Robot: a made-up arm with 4 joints.
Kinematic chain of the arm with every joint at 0, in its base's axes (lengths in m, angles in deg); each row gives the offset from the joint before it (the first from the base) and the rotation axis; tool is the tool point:
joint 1: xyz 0 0 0.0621 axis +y
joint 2: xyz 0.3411 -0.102 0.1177 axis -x
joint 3: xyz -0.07 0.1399 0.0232 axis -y
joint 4: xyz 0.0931 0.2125 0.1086 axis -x
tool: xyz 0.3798 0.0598 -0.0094
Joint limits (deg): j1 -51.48..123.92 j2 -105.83..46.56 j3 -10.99..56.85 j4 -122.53..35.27
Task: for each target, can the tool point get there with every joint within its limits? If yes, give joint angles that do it. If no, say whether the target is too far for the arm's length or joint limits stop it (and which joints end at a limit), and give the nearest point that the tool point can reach.
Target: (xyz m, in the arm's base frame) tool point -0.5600 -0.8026 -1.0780
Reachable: no: too far | nearest point -0.0916 -0.4754 -0.7104 | short by 0.679 m
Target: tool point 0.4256 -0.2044 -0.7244
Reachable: yes | joints 108.34 -59.32 34.79 17.11
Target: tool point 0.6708 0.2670 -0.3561
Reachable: yes | joints 48.22 6.16 -5.88 -95.81
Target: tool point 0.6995 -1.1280 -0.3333
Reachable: no: too far | nearest point 0.5159 -0.6737 -0.2295 | short by 0.501 m
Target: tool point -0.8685 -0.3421 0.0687
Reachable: no: joint limits stop it (at a limit: joint 1, joint 2, joint 3, joint 4) | nearest point -0.5592 0.1689 -0.4632 | short by 0.800 m
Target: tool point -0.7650 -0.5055 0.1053
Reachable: no: joint limits stop it (at a limit: joint 1, joint 3) | nearest point -0.2314 -0.4890 0.7423 | short by 0.831 m
